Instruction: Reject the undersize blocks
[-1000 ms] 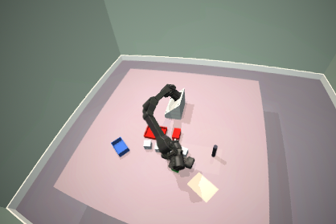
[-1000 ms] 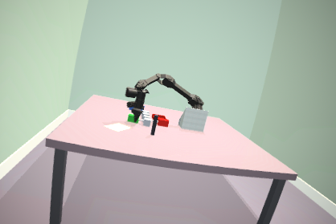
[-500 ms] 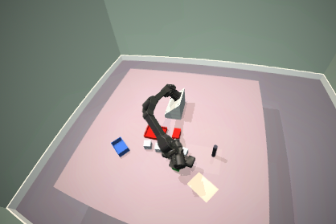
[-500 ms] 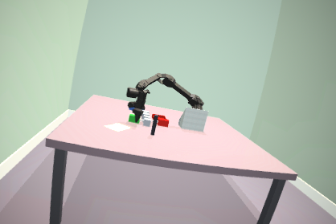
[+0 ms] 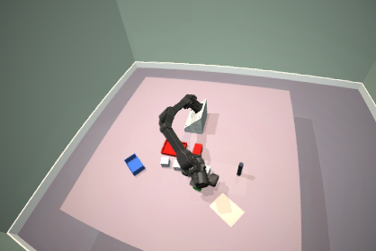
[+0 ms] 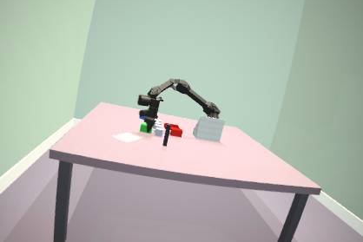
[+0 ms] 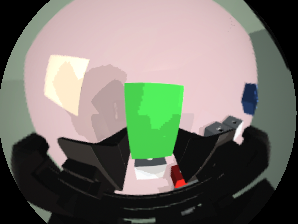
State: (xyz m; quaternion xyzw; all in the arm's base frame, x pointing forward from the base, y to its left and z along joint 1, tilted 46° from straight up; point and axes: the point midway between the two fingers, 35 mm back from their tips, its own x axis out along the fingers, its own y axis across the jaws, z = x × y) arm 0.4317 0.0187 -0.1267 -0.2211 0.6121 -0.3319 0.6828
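My gripper tip is now 150 mm past the small red piece, 60 mm to the left of it and 10 mm below it. Also, from my gripper tip: blue tray 410 mm to the right; then green GO gauge 20 mm above, 10 mm behind; then cream sheet 160 mm to the left, 120 mm ahead, 10 mm below.
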